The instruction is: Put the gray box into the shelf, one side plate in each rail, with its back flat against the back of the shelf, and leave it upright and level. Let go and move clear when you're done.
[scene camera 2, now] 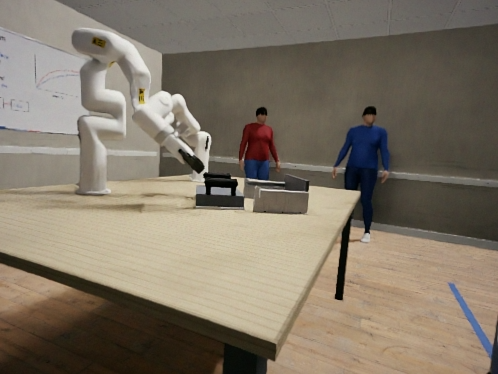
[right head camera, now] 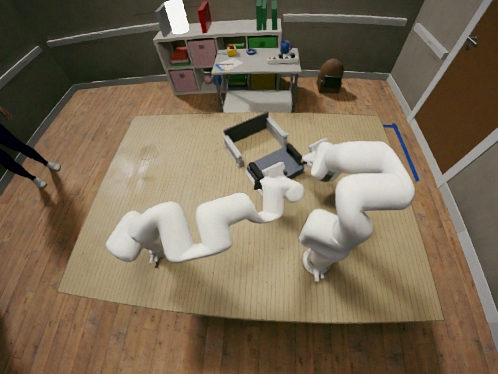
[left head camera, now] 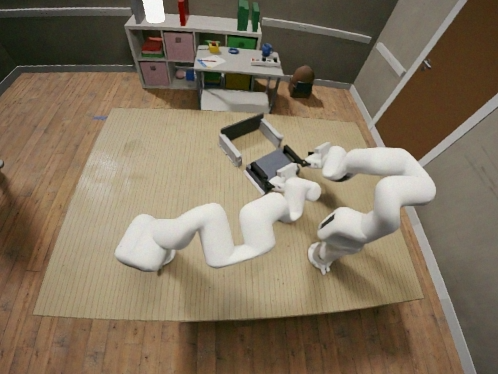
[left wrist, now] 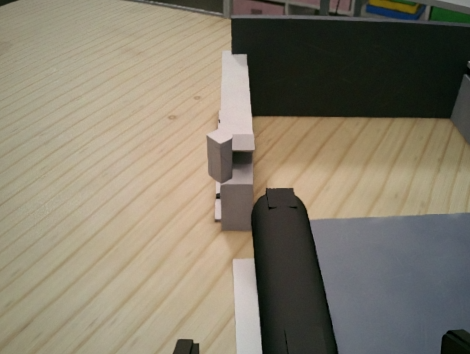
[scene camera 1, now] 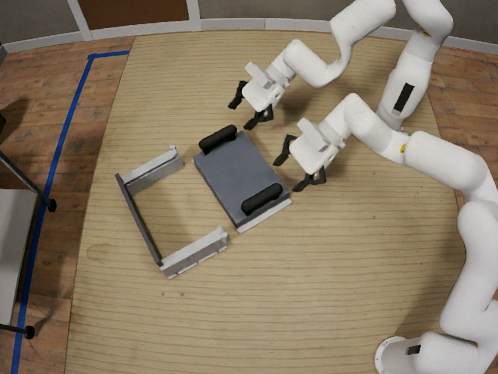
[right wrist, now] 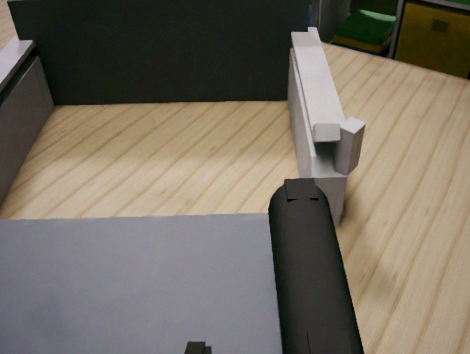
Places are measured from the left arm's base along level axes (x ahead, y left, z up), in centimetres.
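Pixels of known places: left gripper, between the fingertips: (right head camera: 263,177) (left head camera: 269,177) (scene camera 1: 285,178); right gripper, between the fingertips: (scene camera 2: 202,170) (right head camera: 303,155) (left head camera: 302,157) (scene camera 1: 238,118); left arm's base, origin of its link: (scene camera 2: 199,181) (right head camera: 161,245) (scene camera 1: 394,358); right arm's base, origin of its link: (scene camera 2: 93,192) (right head camera: 316,260) (left head camera: 320,255).
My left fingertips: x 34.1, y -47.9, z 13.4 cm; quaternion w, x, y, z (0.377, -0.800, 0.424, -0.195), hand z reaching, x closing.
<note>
For each thing: its top centre in the pictures, then the offset to it from my left fingertips. "spot": a spot on its surface instead. Level surfaces: height alone.
- gray box, centre of its top: (right wrist: 58,263) (scene camera 1: 238,162) (scene camera 2: 219,175) (right head camera: 275,159) (left head camera: 276,159) dy -5.4, dx +12.8, dz -2.2 cm
- shelf, a spot on its surface: (left wrist: 350,70) (left head camera: 241,129) (right head camera: 246,129) spot: dy +13.3, dx +38.4, dz -7.1 cm
- wooden table, height of its surface: dz -13.5 cm
The gray box (left head camera: 272,164) (scene camera 1: 240,170) (left wrist: 395,285) (right wrist: 140,280) lies flat on the table, outside the open front of the shelf, roughly lined up with it. Its black handles (scene camera 1: 262,198) (scene camera 1: 218,139) run along its two sides. The shelf (left head camera: 242,128) (right head camera: 247,127) (scene camera 1: 140,220) (left wrist: 350,70) has a dark back and two pale rails (scene camera 1: 195,251) (scene camera 1: 154,169); its inside is empty. My left gripper (scene camera 1: 286,176) is open, just behind the lower handle. My right gripper (scene camera 1: 239,116) is open, just behind the upper handle. Neither touches the box in scene camera 1.
The shelf and box stand on a wooden table (left head camera: 150,180) (scene camera 1: 300,280). A small side table (left head camera: 235,62) stands beyond its far edge, with a cube shelf (left head camera: 167,19) behind. My two forearms lie close together. Two people (scene camera 2: 258,145) (scene camera 2: 367,145) stand past the table.
</note>
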